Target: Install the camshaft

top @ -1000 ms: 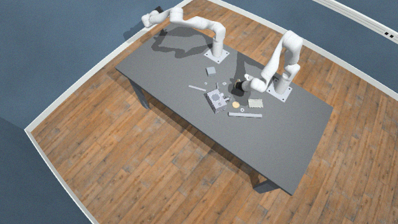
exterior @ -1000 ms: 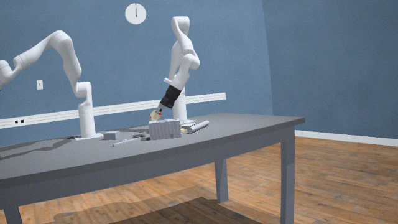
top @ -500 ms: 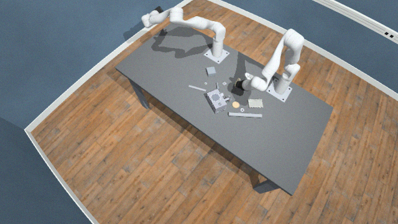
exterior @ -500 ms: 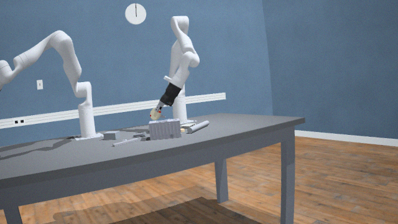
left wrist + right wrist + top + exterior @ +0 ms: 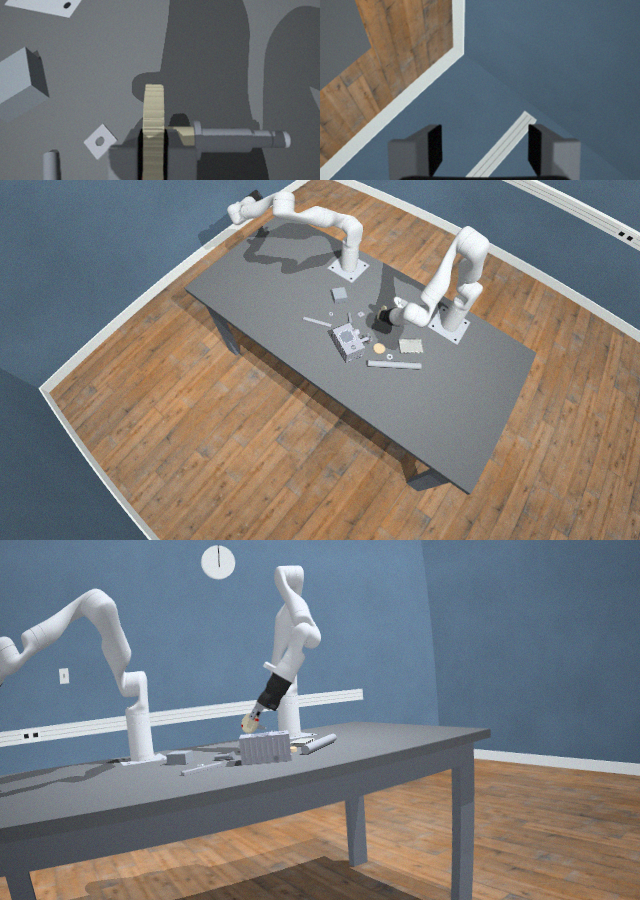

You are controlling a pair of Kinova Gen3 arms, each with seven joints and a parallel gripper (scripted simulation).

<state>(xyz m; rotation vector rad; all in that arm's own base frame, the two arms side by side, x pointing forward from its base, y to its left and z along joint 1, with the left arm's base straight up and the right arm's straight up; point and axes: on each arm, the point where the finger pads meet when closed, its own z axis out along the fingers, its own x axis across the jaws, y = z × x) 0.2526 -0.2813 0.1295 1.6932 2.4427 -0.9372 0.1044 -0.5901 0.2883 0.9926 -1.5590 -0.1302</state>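
Observation:
Right now my left hand is 12 cm short of the crank gear and 7 cm above it. Round my left hand: grey block (3 cm behind, 28 cm to the right, 11 cm below); pale tray (18 cm to the left, 12 cm below).

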